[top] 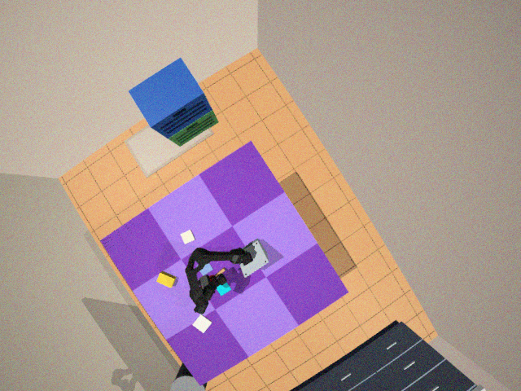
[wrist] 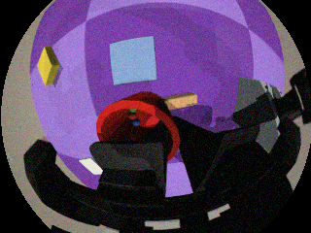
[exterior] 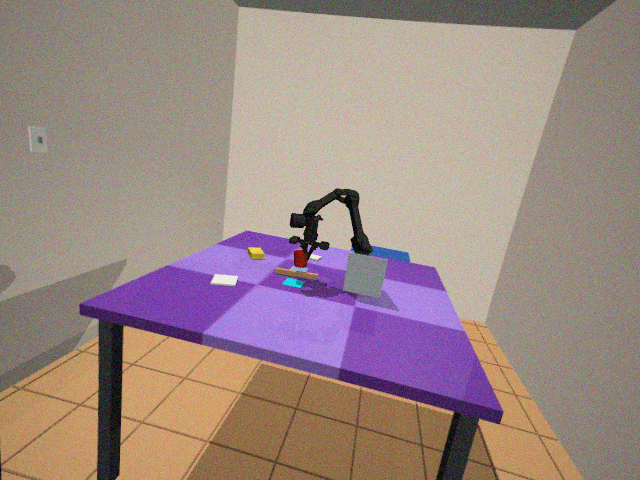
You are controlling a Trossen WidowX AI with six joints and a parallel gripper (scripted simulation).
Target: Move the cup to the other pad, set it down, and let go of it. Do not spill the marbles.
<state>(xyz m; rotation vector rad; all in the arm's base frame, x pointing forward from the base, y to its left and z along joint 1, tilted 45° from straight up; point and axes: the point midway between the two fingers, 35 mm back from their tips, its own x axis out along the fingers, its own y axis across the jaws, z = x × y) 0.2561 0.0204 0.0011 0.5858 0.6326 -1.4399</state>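
Right now the cyan pad is 11 cm to the left of my gripper tip, 10 cm below it and 2 cm ahead of it. The rest, counted from my gripper tip: red cup: 3 cm ahead; light blue pad: 10 cm below, 8 cm to the right, 6 cm ahead; wooden bar: 9 cm below, 4 cm ahead, 1 cm to the left.
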